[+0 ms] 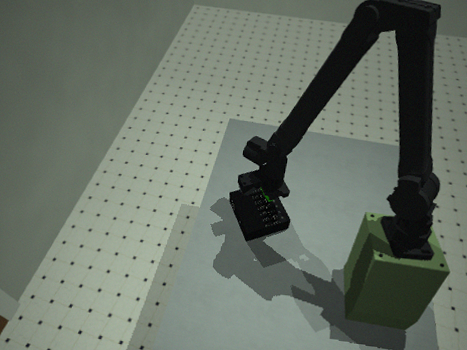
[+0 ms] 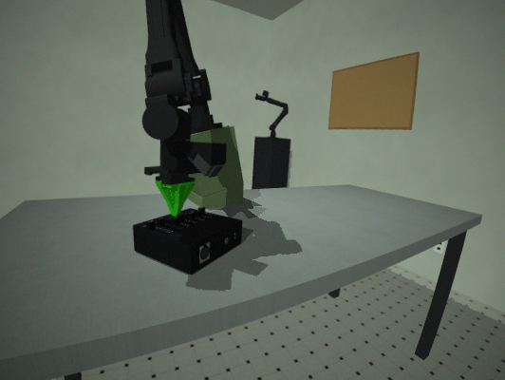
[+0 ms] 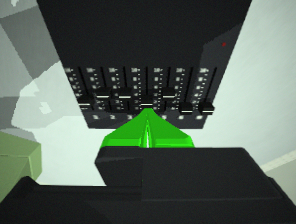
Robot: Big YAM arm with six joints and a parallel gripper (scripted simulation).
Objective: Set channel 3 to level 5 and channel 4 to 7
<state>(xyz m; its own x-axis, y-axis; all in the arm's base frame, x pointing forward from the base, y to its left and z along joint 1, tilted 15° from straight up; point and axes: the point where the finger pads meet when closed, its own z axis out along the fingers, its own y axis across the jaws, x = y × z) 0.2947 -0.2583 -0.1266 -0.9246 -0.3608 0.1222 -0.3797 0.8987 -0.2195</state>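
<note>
Now: the channel 3 fader cap 30 mm to the left of my hand, 10 mm below it and 10 mm ahead of it. The rest, counted from my hand: channel 4 fader cap 10 mm to the left, 10 mm below, 10 mm ahead.
</note>
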